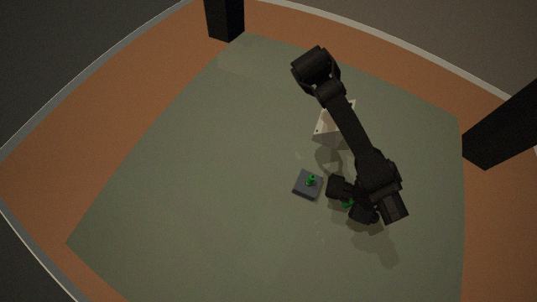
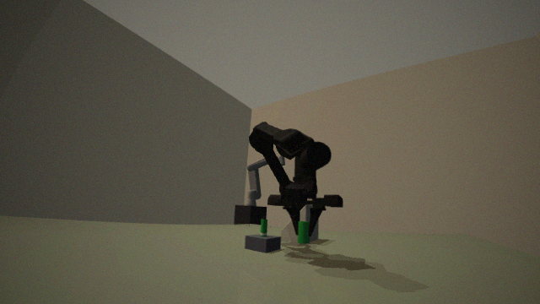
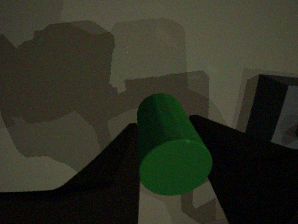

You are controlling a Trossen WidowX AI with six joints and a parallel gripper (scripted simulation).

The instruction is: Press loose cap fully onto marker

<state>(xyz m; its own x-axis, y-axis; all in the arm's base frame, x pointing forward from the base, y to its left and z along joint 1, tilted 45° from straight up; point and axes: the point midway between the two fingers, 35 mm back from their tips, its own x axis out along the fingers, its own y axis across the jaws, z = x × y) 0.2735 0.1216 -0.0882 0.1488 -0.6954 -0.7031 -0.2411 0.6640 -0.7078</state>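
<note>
The green marker lies 13 cm to the right of my gripper tip and 2 cm above it. The rest, counted from my gripper tip: holder block 13 cm to the right, 4 cm below; green cap 1 cm above.
</note>
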